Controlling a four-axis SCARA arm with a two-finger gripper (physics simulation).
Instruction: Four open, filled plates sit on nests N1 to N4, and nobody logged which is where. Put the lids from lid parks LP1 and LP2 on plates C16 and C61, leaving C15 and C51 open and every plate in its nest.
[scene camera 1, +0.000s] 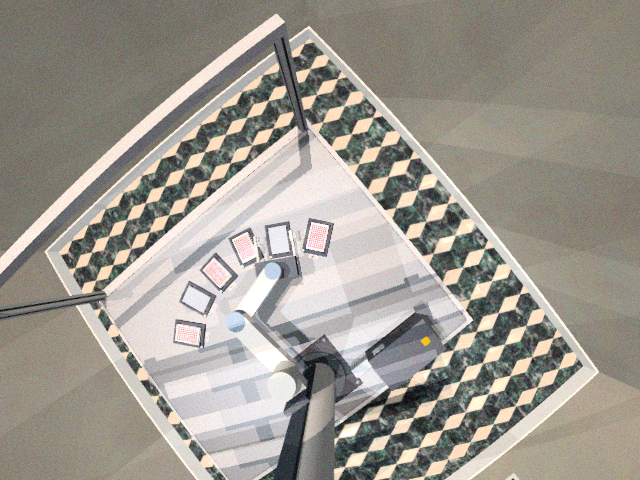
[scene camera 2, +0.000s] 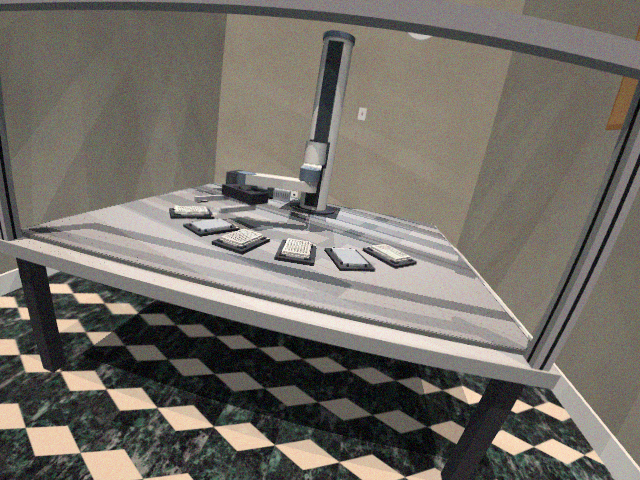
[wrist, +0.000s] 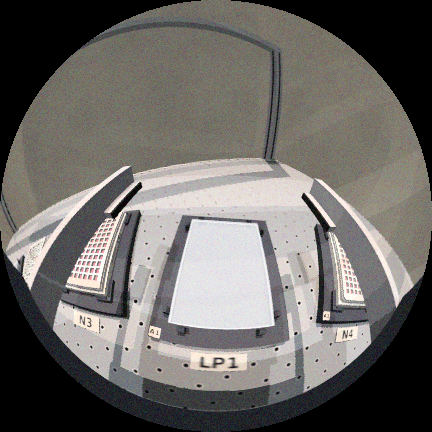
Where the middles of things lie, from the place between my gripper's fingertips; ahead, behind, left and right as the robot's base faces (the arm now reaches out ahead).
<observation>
I see the black box (scene camera 1: 403, 355) 790 mm behind my hand, 130 mm to the right of it and 40 mm below it.
</observation>
